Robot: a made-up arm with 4 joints.
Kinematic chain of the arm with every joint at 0, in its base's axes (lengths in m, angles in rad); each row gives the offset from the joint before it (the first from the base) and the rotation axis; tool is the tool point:
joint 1: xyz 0 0 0.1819 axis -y
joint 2: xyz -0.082 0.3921 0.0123 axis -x
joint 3: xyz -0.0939 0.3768 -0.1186 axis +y
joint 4: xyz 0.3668 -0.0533 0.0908 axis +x
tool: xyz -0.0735 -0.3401 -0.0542
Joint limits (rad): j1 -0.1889..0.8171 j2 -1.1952..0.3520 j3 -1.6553..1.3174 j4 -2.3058..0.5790
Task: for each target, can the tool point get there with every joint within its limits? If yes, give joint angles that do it. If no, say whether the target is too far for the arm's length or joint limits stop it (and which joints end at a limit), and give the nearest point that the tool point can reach.
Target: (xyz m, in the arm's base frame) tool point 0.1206 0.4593 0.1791
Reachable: yes | joints 0.2038 -0.9671 -0.2799 0.2371
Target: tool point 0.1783 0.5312 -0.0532
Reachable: yes | joints 0.5183 -0.3554 0.5229 0.3602
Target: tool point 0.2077 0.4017 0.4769
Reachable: yes | joints 0.2675 -1.0515 0.5018 -1.3416
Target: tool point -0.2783 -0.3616 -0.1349
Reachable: no: joint limits stop it (at a limit: joint 1, joint 2) | nearest point -0.3334 0.1427 0.0830 | short by 0.552 m
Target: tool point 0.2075 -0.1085 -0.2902
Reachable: no: joint limits stop it (at a limit: joint 2, joint 3) | nearest point 0.1560 0.2487 -0.1731 | short by 0.379 m
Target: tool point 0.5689 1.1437 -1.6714
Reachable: no: too far | nearest point 0.1753 0.7661 -0.3124 | short by 1.464 m
